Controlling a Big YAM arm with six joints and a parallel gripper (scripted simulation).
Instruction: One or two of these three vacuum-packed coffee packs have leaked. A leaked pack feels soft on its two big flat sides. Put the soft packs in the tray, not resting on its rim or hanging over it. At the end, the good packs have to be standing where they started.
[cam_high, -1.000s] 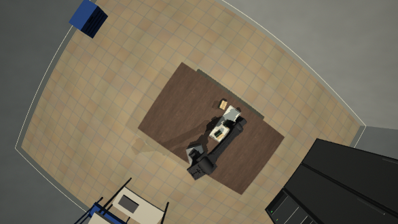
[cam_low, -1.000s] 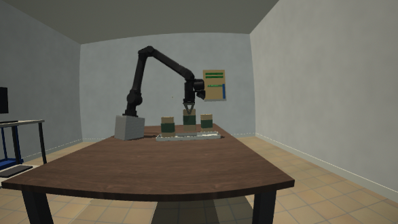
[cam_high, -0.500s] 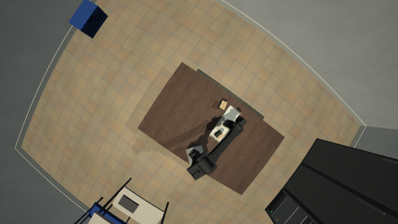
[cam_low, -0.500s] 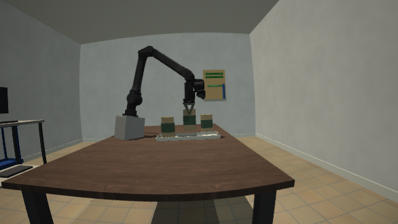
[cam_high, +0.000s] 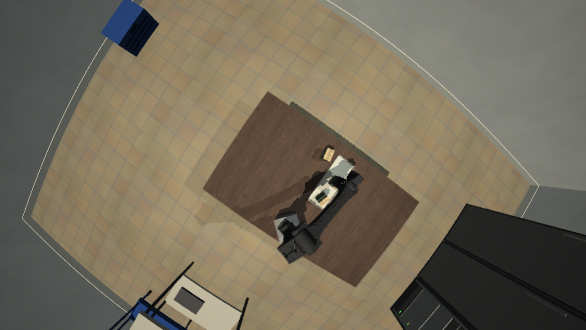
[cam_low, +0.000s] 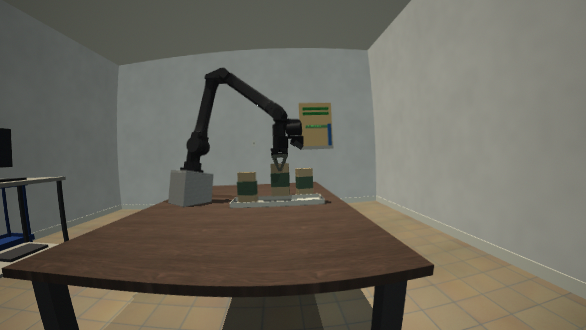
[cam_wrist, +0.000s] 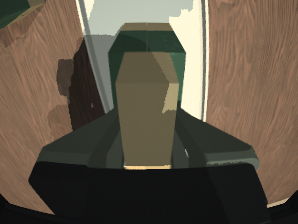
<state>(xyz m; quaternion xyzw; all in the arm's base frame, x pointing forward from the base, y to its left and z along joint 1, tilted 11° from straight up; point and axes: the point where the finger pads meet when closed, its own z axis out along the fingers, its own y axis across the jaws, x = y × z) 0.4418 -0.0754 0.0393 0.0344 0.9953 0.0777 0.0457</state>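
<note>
The white tray lies 20 mm behind my hand and 140 mm below it.
</note>
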